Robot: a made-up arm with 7 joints.
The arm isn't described. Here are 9 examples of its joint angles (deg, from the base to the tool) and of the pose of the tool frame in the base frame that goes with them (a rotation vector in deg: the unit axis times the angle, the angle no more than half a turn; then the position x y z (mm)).
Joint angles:
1: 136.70 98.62 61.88 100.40 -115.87 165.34 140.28
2: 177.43 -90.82 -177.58 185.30 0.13 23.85 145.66
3: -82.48 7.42 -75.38 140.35 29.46 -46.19 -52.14
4: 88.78 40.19 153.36 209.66 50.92 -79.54 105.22
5: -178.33 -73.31 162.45 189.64 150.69 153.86 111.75
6: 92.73 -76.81 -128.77 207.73 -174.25 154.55 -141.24
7: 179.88 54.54 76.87 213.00 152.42 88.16 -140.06
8: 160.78 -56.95 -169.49 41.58 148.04 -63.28 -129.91
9: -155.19 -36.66 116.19 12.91 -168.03 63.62 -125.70
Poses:
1: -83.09 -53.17 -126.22 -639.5 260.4 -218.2
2: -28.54 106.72 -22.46 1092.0 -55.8 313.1
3: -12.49 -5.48 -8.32 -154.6 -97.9 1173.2
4: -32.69 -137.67 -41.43 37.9 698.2 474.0
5: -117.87 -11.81 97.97 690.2 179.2 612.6
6: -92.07 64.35 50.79 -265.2 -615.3 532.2
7: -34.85 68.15 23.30 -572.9 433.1 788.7
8: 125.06 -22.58 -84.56 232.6 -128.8 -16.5
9: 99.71 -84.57 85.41 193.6 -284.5 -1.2
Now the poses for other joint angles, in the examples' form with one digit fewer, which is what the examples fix.
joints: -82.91 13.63 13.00 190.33 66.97 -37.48 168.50
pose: 6.6 -38.9 -15.4 -205 -82 1115
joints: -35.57 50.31 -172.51 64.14 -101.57 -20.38 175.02
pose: -42.3 -62.8 44.6 -245 -113 783
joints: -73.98 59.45 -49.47 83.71 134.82 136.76 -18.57
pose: -39.2 65.5 -74.9 -67 -832 135
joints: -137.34 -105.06 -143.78 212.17 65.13 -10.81 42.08
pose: -33.4 74.2 -18.3 896 363 179
